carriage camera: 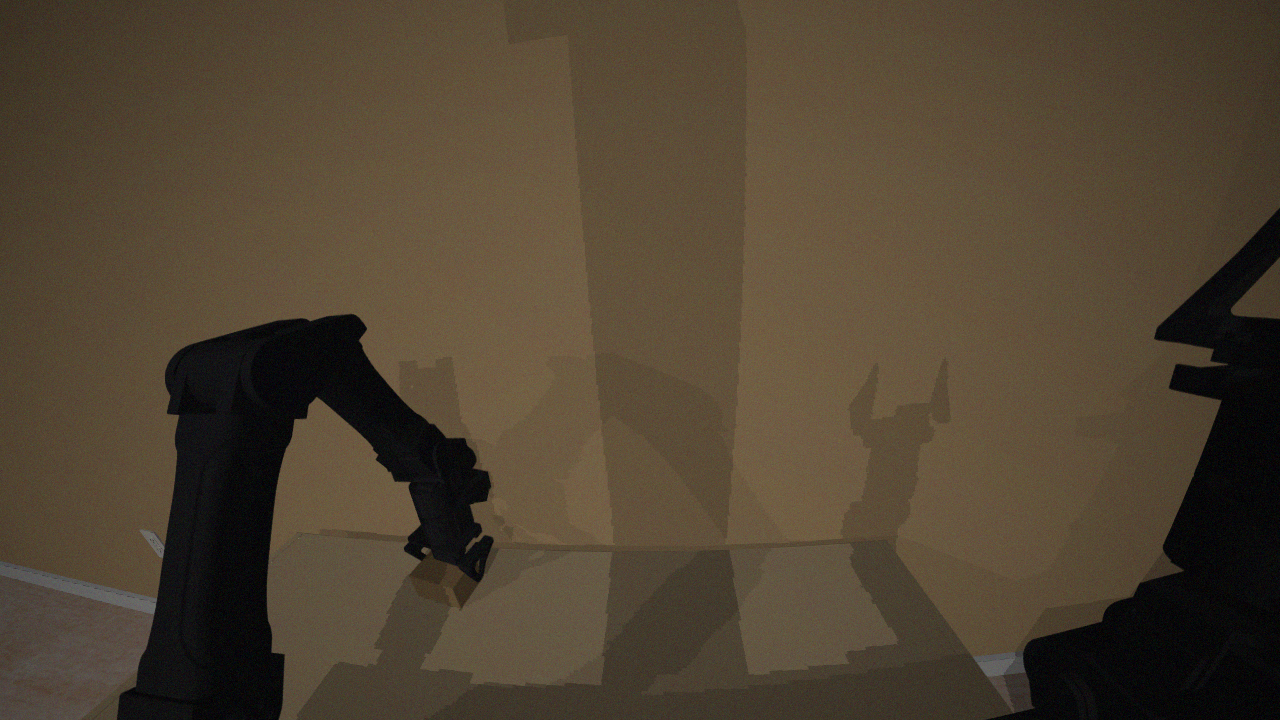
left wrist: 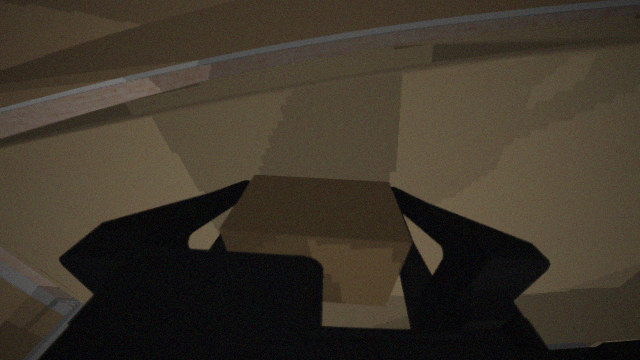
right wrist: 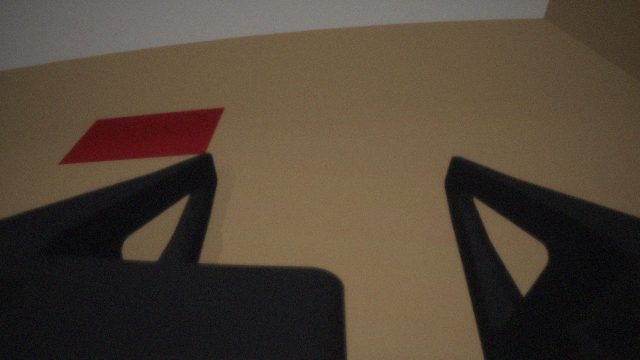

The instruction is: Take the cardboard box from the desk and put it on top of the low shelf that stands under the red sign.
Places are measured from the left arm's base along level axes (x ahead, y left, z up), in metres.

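Pixels of known places: left gripper, fingertip midpoint: [left wrist: 319,191]; right gripper, fingertip midpoint: [right wrist: 331,168].
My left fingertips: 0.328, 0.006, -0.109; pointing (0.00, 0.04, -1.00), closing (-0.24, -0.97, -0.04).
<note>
Ahead of a thing's pixels: the offset from my left fingertips to its middle, as dx, dy, dz. Level surfaces: height alone.
The brown cardboard box @[-0.023, +0.005, +0.019] [carriage camera: 434,586] [left wrist: 320,205] is between the fingers of my left gripper [carriage camera: 450,564] [left wrist: 319,191], which is shut on it. They are over the left part of a pale flat top @[dz -0.007] [carriage camera: 805,608] [left wrist: 525,210] against the wall, which looks like the low shelf's; whether the box touches it I cannot tell. The red sign @[+0.099, -0.186, +1.133] [right wrist: 145,136] is on the wall at the upper left of the right wrist view. My right gripper [right wrist: 331,168] is open and empty, raised in front of the wall; part of it shows at the carriage view's right edge.
The tan wall [carriage camera: 358,179] [right wrist: 350,100] rises behind the pale top. Pinkish floor @[dz -0.617] [carriage camera: 71,644] and a white baseboard show at the lower left of the carriage view. Dark shadows of the arms fall across the wall and the top.
</note>
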